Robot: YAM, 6 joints.
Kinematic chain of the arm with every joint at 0, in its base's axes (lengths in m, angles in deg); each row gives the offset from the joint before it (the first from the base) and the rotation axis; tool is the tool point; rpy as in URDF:
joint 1: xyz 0 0 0.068 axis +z
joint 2: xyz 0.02 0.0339 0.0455 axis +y
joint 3: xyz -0.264 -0.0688 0 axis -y
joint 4: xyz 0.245 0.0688 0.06 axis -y
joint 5: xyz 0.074 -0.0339 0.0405 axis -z
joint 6: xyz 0.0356 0 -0.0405 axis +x
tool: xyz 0 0 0 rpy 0 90 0
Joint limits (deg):
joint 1: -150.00..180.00
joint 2: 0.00..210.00
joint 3: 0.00..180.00
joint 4: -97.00..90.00
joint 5: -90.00..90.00
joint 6: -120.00..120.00
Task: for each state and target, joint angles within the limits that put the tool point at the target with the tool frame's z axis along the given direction. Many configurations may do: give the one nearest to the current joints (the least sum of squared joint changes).
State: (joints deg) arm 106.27 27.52 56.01 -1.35 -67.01 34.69
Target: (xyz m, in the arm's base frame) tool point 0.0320 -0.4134 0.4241 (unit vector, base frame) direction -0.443 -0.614 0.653
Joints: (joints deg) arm 96.96 0.11 100.32 30.19 -30.94 34.69
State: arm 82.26 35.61 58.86 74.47 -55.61 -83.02
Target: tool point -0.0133 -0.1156 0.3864 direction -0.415 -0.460 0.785
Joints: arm 90.85 1.29 31.44 89.89 -24.95 -83.02
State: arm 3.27 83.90 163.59 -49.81 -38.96 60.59
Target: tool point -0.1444 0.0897 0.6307 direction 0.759 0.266 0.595
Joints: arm -25.08 64.93 177.33 -66.40 -34.22 60.59
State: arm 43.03 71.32 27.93 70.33 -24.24 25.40
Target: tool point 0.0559 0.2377 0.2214 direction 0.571 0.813 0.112
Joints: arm 80.33 72.60 20.29 59.42 25.24 25.40
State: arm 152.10 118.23 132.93 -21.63 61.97 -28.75
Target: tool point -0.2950 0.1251 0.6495 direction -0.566 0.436 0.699
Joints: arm 158.26 107.43 148.61 4.31 11.27 -28.75
